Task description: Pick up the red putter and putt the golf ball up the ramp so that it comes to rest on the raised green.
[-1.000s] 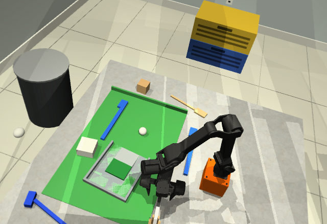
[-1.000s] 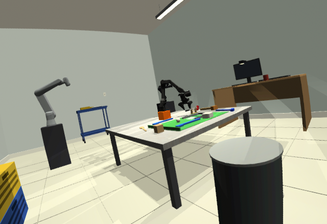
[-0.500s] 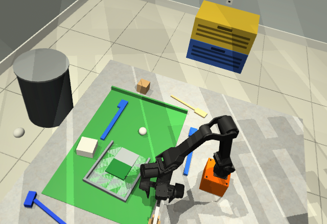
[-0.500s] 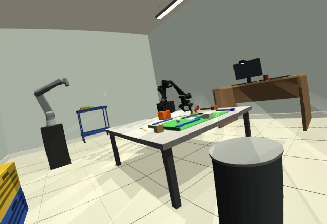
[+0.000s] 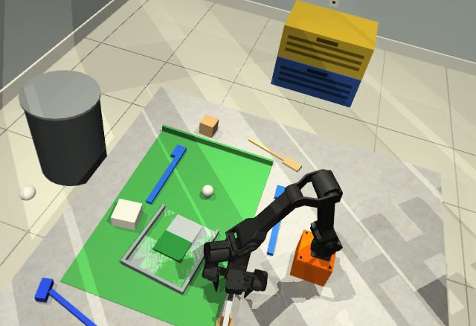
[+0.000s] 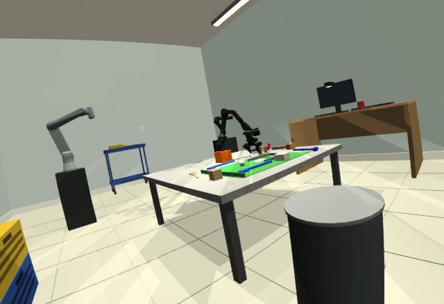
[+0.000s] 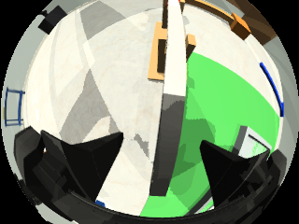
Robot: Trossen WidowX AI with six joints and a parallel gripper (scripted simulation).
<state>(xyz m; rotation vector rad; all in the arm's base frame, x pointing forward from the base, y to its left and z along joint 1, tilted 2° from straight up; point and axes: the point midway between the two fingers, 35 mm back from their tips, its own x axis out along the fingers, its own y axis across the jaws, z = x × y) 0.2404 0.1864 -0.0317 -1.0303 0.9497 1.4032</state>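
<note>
The red putter lies 10 mm behind my gripper tip, 110 mm to the left of it and 30 mm above it. Also, from my gripper tip: white golf ball (180 mm ahead, 360 mm to the right, 10 mm below); green mat (240 mm ahead, 250 mm to the right, 30 mm below); white block (410 mm ahead, 170 mm to the right, 10 mm below).
</note>
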